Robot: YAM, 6 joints.
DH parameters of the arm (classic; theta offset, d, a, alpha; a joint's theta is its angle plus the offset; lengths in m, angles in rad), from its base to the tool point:
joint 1: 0 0.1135 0.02 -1.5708
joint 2: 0 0 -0.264 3.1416
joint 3: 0.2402 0 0.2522 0
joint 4: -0.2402 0 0.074 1.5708
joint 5: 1.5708 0 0 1.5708
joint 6: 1.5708 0.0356 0 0
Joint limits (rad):
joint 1: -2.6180..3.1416
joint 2: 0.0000..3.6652
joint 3: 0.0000..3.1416
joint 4: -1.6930..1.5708
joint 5: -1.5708..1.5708
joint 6: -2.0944..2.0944
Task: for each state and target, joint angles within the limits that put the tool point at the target. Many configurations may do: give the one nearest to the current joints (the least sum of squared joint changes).
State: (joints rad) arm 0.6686 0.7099 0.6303 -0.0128 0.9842 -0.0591
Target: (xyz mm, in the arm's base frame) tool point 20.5 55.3 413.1
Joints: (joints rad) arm 1.5239 0.3394 0.8031 0.0173 0.5263 -0.0591
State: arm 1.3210 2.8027 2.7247 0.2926 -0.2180 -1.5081
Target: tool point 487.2 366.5 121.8
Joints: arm 0.6327 2.7343 2.2642 0.1051 -0.2112 -1.5081
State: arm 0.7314 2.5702 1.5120 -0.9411 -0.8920 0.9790
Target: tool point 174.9 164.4 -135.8
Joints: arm 0.6427 2.9417 1.2964 -0.9216 -0.8516 0.9790
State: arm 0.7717 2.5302 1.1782 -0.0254 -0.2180 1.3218
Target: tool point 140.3 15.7 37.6
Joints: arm 0.0975 1.8976 0.4739 -0.7140 -0.0554 1.3218
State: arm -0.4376 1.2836 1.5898 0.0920 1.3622 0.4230
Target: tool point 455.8 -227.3 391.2
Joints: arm -0.4009 2.1793 2.1194 0.2352 1.0811 0.4230
